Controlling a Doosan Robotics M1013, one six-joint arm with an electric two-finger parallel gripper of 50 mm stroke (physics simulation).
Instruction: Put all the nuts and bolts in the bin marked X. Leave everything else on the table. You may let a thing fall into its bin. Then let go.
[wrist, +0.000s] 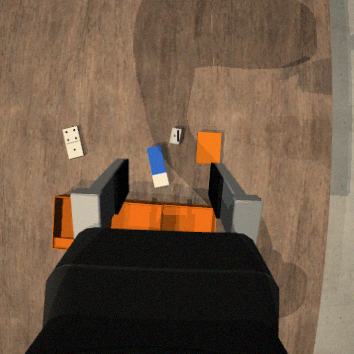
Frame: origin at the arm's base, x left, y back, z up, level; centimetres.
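Where they show: gripper, fingertip midpoint: (168, 177).
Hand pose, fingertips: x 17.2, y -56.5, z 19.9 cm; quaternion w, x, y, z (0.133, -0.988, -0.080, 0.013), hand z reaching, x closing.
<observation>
Things, the pixels of their top centre, and the offset from my fingertips. "pt": a spot on its surface instead. Level surfaces: height alone.
- orange bin unit, surface spot: (61, 243) pt dx -14.6, dy -14.2, dz -24.4 cm
- white domino, middle of its top: (72, 141) dx -17.0, dy +1.9, dz -27.2 cm
- white eraser, middle of its top: (157, 165) dx -2.4, dy +0.8, dz -26.6 cm
- small grey sharpener, middle of its top: (175, 135) dx -0.6, dy +6.3, dz -26.8 cm
- orange block, middle of its top: (208, 147) dx +5.1, dy +5.5, dz -26.9 cm
- wooden table, its level: dz -27.9 cm
My gripper (168, 177) is open and empty, above the table at the near side of the dominoes and other small objects. An orange bin unit (61, 243) with several compartments lies below it, partly covered by the fingers and the black gripper body. The X mark does not show in this view; the part of the bin where a label could be is hidden. No nut or bolt shows on the visible table or in the visible parts of the compartments.
A white domino (73, 142) lies at the left. A blue and white eraser (157, 162) lies just beyond the bin. A small grey sharpener (175, 135) and an orange block (209, 147) lie beyond and right. The wooden table (65, 60) ends at the right edge.
</observation>
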